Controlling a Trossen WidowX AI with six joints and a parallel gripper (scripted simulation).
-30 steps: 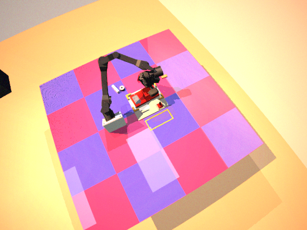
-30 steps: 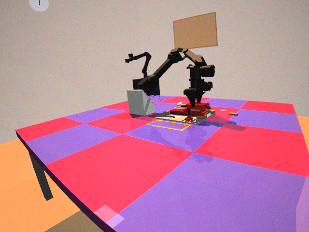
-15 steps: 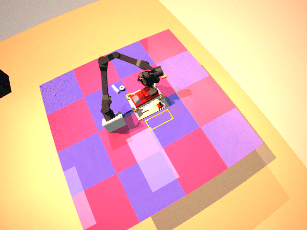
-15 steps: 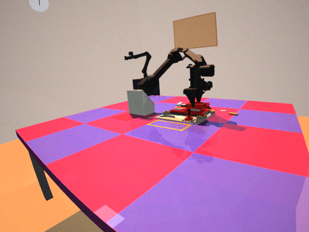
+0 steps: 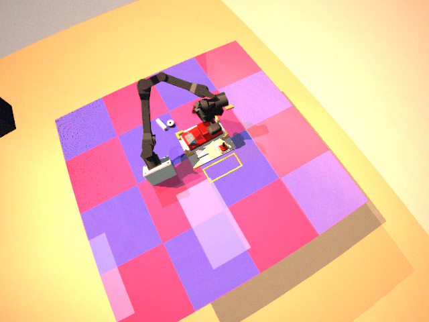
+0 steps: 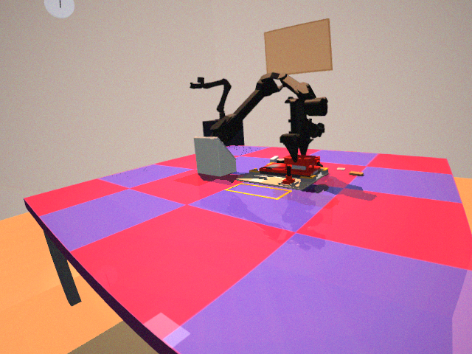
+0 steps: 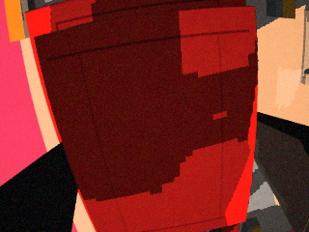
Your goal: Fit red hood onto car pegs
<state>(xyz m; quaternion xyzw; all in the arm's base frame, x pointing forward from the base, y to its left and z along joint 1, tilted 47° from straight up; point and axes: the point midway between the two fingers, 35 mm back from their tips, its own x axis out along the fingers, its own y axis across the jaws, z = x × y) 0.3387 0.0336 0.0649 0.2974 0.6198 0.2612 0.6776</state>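
Now: the red hood 1 cm above my gripper tip.
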